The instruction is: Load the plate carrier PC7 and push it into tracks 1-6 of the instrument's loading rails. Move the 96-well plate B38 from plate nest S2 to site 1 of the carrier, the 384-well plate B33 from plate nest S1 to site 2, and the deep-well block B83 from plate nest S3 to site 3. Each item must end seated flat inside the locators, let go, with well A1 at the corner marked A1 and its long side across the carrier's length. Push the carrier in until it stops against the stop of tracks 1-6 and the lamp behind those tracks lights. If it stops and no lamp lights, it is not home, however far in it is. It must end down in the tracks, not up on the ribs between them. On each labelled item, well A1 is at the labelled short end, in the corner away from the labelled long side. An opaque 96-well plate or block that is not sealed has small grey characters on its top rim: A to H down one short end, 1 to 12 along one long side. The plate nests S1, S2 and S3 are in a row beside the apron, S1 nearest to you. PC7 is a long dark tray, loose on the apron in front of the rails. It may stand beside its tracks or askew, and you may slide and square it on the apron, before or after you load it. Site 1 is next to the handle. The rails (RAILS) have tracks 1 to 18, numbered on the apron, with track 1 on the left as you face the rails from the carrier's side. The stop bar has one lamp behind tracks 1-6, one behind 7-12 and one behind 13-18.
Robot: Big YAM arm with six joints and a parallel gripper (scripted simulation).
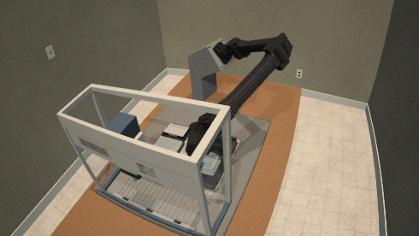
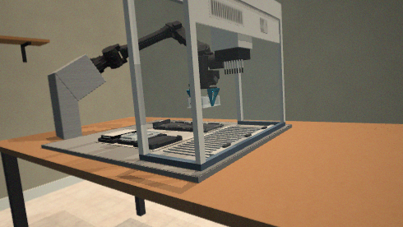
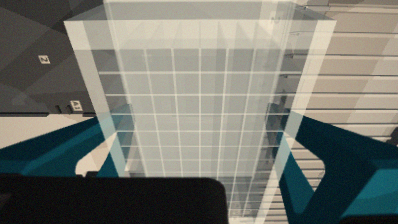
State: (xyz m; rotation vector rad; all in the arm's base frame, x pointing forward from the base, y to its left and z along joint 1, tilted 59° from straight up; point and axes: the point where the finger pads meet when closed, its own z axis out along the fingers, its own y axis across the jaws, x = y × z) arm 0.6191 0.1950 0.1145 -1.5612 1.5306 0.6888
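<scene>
The deep-well block B83 lies right at my hand. Round my hand: plate nest S3: 2 cm ahead, 27 cm to the right, 10 cm below; then carrier PC7: 11 cm behind, 1 cm to the right, 9 cm below; then white 96-well plate: 9 cm behind, 27 cm to the right, 9 cm below.
</scene>
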